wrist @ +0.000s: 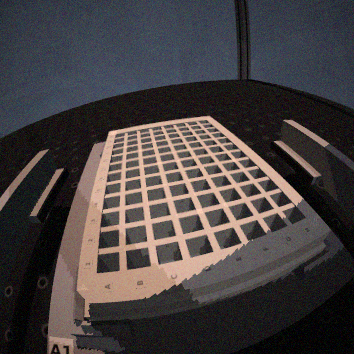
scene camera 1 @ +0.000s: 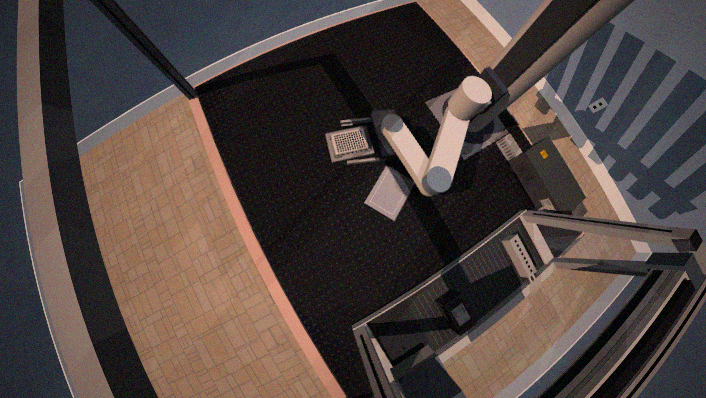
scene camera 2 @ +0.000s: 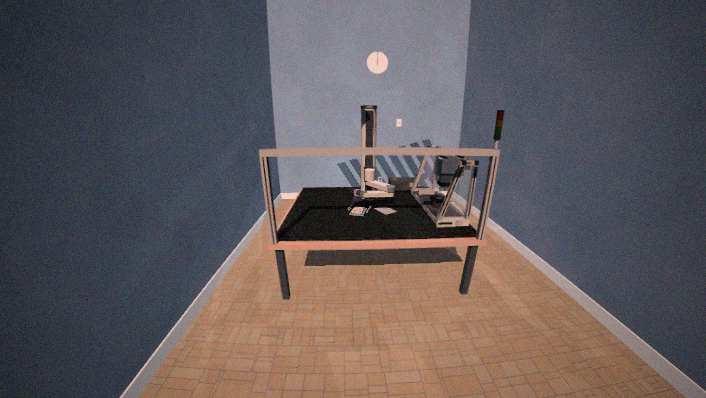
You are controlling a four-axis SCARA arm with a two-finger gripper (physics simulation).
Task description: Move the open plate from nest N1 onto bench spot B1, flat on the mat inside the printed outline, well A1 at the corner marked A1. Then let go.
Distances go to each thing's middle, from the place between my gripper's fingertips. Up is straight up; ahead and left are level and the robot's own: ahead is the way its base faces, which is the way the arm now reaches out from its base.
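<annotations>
Position of the plate point(scene camera 1: 344, 143) relative to my hand: 1 cm to the left of it, 2 cm behind it, 1 cm below it.
</annotations>
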